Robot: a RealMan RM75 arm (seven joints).
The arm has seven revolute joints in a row. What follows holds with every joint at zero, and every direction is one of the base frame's.
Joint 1 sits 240.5 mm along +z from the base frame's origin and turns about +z.
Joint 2 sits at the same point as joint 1 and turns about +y.
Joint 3 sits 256 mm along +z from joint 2 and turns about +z.
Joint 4 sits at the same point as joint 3 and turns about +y.
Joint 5 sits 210 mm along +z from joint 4 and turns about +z.
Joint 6 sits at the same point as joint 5 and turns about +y.
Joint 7 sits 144 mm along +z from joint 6 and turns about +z.
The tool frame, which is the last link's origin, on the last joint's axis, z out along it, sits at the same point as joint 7; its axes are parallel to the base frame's.
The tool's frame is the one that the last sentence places.
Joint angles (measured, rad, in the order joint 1, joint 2, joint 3, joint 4, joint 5, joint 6, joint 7), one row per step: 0.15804, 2.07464, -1.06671, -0.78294, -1.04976, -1.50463, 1.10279; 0.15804, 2.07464, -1.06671, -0.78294, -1.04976, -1.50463, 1.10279; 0.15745, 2.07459, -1.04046, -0.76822, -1.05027, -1.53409, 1.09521; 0.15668, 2.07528, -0.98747, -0.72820, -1.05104, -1.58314, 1.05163; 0.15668, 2.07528, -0.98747, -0.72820, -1.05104, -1.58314, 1.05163; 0.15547, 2.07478, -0.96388, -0.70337, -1.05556, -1.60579, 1.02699; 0.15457, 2.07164, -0.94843, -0.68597, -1.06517, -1.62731, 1.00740; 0.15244, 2.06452, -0.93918, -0.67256, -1.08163, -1.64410, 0.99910; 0.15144, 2.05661, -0.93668, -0.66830, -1.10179, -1.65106, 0.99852; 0.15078, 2.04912, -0.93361, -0.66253, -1.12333, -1.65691, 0.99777; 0.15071, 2.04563, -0.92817, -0.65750, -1.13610, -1.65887, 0.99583; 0.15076, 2.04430, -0.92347, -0.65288, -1.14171, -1.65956, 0.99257; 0.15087, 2.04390, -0.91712, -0.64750, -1.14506, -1.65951, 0.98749; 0.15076, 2.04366, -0.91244, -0.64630, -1.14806, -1.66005, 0.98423
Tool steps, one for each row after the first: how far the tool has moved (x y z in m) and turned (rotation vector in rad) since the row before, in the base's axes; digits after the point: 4 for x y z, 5 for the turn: 0.0000, 0.0000, 0.0000, 0.00000, 0.00000, 0.00000; 0.0025, -0.0034, 0.0034, 0.01364, 0.01200, 0.00583; 0.0072, -0.0067, 0.0050, 0.04514, 0.00838, 0.00412; 0.0000, 0.0000, 0.0000, 0.00000, 0.00000, 0.00000; 0.0044, -0.0041, 0.0008, 0.01784, 0.00046, -0.00164; 0.0029, -0.0036, 0.0004, 0.00805, -0.00663, 0.00578; 0.0032, -0.0035, 0.0001, -0.00689, -0.01070, 0.00312; 0.0022, -0.0018, -0.0002, -0.01503, -0.01640, 0.00248; 0.0025, -0.0018, -0.0006, -0.01621, -0.01618, 0.00043; 0.0019, -0.0009, -0.0002, -0.00611, -0.00864, -0.00318; 0.0013, -0.0005, -0.0001, -0.00019, -0.00362, -0.00340; 0.0014, -0.0004, 0.0001, 0.00387, -0.00211, -0.00475; 0.0007, -0.0002, 0.0004, 0.00323, -0.00282, -0.00134
